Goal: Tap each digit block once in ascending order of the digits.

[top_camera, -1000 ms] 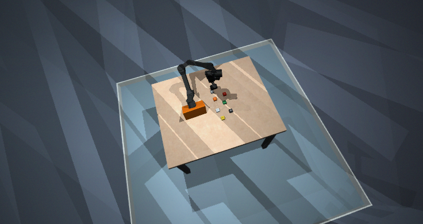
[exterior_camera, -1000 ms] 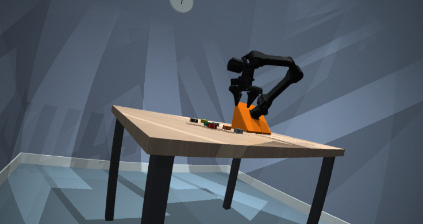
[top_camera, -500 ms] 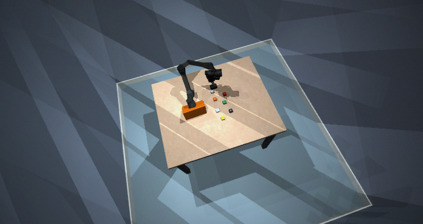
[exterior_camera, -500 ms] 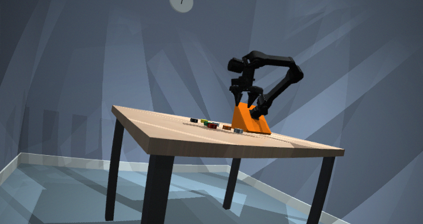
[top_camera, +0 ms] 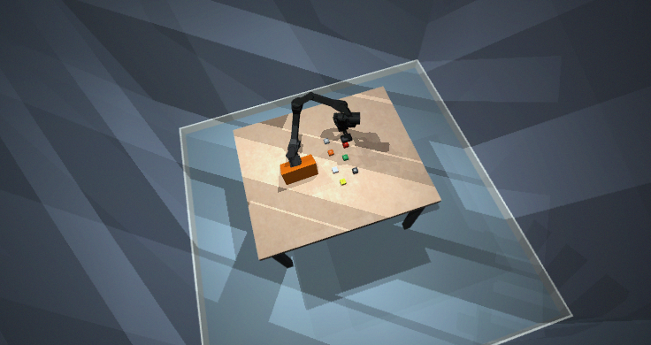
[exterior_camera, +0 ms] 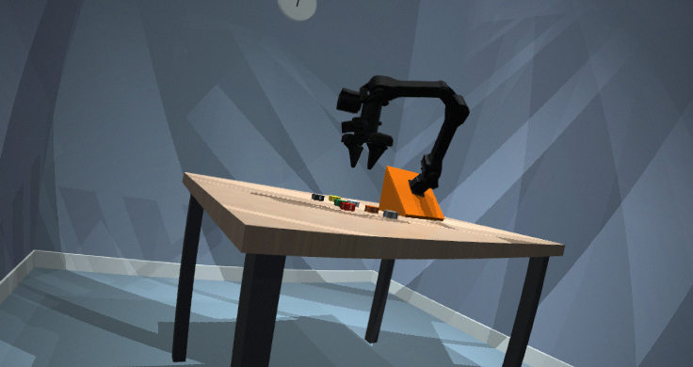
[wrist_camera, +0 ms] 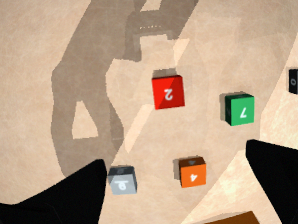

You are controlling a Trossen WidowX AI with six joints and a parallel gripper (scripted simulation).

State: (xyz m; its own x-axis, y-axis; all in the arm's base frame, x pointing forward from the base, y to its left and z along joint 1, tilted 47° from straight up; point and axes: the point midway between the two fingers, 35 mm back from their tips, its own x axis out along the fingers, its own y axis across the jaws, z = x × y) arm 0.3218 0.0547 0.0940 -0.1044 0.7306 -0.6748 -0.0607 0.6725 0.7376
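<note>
My gripper tip is now 200 mm to the left of the black block, 120 mm above it and 30 mm short of it. Round my gripper tip: red block (120 mm below, 20 mm ahead, 10 mm to the right); orange block (120 mm below, 90 mm behind, 40 mm to the right); green block (120 mm below, 90 mm to the right, 10 mm behind).
</note>
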